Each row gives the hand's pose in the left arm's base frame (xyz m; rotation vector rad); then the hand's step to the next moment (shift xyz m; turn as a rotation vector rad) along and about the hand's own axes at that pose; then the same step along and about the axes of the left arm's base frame.
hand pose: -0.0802 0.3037 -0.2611 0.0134 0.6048 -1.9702
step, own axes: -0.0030 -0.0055 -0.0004 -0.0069 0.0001 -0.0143
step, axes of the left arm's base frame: -0.0033 0.0046 0.0027 -0.0002 0.0117 -0.0107
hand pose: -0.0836 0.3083 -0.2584 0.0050 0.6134 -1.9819
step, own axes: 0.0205 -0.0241 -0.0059 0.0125 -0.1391 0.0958
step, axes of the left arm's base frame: -0.0316 -0.0061 -0.0005 -0.0981 -0.0016 0.1381
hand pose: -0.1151 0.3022 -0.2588 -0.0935 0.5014 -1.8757
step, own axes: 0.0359 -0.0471 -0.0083 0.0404 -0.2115 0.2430
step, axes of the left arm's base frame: -0.0570 -0.0175 0.0042 -0.1273 -0.0508 0.2943
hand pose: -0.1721 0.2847 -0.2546 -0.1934 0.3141 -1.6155
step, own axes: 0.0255 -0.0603 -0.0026 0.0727 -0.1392 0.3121
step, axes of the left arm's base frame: -0.0598 -0.0223 0.0150 -0.0395 -0.0922 0.3347
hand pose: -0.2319 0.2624 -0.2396 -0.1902 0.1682 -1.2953
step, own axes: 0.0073 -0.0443 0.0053 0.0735 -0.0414 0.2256
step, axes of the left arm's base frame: -0.0384 -0.0183 0.0154 0.0324 -0.0714 0.2277
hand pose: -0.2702 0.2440 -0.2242 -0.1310 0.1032 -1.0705
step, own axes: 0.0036 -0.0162 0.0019 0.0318 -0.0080 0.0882
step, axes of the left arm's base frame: -0.0120 -0.0107 0.0043 0.0212 -0.0267 0.0877
